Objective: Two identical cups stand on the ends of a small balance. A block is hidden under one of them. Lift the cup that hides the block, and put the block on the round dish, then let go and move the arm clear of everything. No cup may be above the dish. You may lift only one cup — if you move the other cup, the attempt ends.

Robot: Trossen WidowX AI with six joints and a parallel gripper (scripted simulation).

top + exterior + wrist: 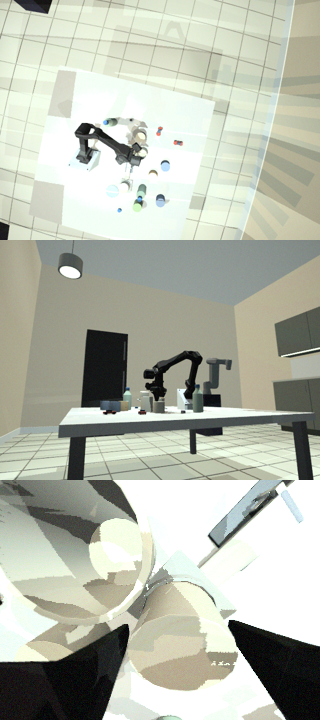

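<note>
Right now my gripper tip is 2 cm above the pale grey block. From my gripper tip the other things lie so: cream cup 2 cm ahead, 27 cm to the right, 6 cm above; small balance 2 cm ahead, 13 cm to the right, 3 cm below; orange cup 20 cm ahead, 13 cm to the right, 2 cm below.
</note>
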